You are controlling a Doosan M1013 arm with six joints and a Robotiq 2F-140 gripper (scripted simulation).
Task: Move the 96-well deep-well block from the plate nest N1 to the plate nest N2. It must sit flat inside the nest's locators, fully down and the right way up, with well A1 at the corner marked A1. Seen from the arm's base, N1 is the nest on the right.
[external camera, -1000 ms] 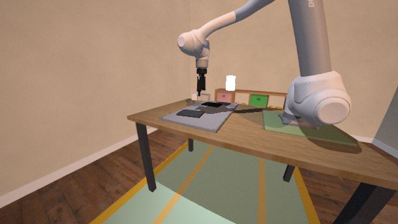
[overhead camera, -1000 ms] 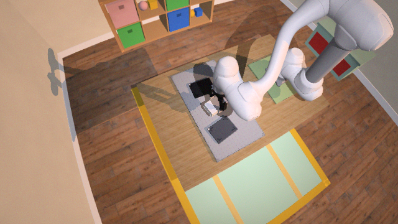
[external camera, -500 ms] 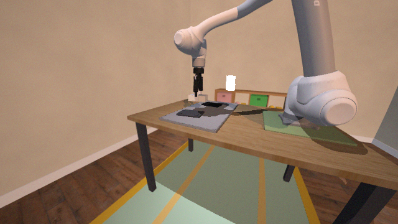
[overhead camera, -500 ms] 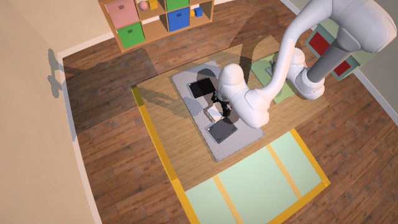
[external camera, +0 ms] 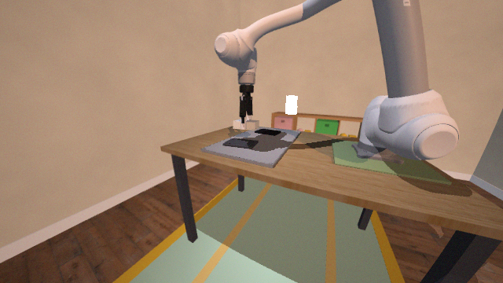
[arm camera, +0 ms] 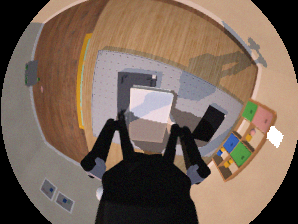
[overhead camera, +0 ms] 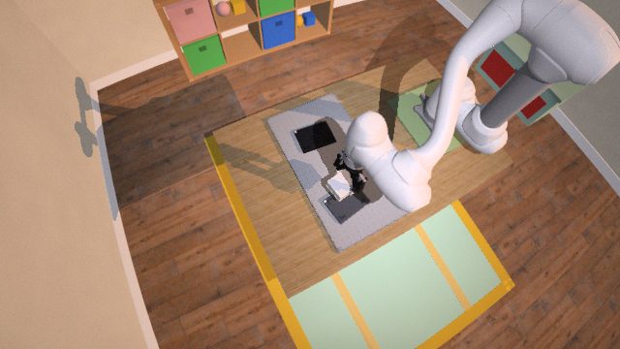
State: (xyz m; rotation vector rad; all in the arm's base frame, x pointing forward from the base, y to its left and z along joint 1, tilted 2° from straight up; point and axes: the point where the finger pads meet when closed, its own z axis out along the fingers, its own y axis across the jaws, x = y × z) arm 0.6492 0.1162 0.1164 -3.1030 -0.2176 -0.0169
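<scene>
My hand is 100 mm above the dark nest N2, 50 mm to the right of it and 10 mm short of it. The rest, counted from my hand: white deep-well block (10 mm below); nest n1 (280 mm to the right, 100 mm below, 30 mm behind).
</scene>
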